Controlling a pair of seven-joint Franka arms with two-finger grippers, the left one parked.
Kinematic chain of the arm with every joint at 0, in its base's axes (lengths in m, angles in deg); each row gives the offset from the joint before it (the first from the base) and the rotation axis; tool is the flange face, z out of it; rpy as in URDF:
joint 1: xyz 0 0 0.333 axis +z
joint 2: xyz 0 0 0 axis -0.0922 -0.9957 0
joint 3: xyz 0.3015 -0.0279 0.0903 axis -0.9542 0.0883 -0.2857
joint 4: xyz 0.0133 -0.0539 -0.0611 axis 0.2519 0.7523 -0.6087
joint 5: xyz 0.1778 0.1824 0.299 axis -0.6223 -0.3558 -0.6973
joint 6: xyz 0 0 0 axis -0.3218 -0.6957 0.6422
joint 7: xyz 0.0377 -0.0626 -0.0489 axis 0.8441 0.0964 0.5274
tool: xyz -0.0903 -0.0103 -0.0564 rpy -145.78 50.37 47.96
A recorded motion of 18 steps. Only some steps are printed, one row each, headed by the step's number.
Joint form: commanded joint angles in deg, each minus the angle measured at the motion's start. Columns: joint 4, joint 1, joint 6, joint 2, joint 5, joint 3, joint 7.
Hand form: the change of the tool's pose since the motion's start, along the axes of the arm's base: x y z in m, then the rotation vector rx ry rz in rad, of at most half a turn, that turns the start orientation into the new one. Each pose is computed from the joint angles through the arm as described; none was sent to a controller.
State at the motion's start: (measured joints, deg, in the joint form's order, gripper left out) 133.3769 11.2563 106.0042 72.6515 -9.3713 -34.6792 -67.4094
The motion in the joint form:
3: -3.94 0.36 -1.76 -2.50 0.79 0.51 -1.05
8: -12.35 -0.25 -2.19 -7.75 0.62 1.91 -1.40
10: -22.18 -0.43 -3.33 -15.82 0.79 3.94 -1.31
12: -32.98 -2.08 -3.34 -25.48 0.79 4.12 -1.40
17: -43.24 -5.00 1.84 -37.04 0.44 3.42 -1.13
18: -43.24 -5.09 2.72 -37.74 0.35 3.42 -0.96
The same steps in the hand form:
3: 0.0114 -0.0015 0.0053 -0.0210 0.0060 -0.0179
8: 0.0409 -0.0171 0.0197 -0.0303 -0.0419 -0.0575
10: 0.0796 -0.0322 0.0123 -0.0598 -0.0543 -0.0878
12: 0.1238 -0.0442 -0.0103 -0.0860 -0.0746 -0.1104
17: 0.1781 -0.0656 -0.0611 -0.1010 -0.1412 -0.1322
18: 0.1820 -0.0666 -0.0687 -0.1007 -0.1444 -0.1305

